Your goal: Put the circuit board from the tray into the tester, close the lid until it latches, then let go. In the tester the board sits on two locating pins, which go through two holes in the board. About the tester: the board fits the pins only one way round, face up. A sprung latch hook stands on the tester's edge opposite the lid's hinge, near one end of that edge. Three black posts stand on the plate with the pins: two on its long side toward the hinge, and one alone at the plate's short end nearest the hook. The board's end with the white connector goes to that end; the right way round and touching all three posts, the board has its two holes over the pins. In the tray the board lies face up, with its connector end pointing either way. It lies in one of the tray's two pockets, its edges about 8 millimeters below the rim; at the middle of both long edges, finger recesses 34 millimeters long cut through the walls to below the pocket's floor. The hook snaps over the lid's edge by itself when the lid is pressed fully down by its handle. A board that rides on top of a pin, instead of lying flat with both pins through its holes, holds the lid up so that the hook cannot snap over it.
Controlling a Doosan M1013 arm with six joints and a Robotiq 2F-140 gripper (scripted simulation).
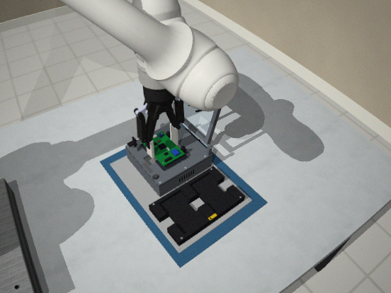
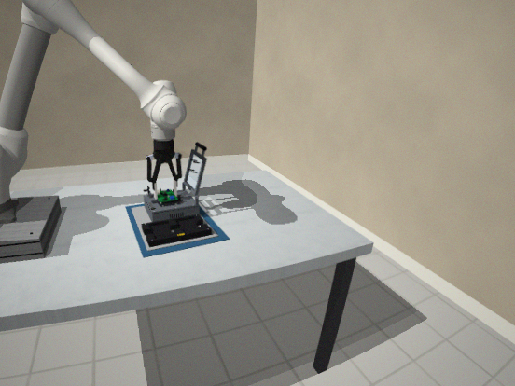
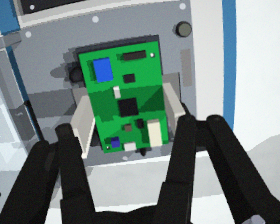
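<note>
Now: hand 20 mm above the green circuit board. The rest, counted from my hand: latch hook 60 mm to the left, 50 mm behind, 20 mm below; tester lid 120 mm ahead, 80 mm above, 10 mm to the right.
</note>
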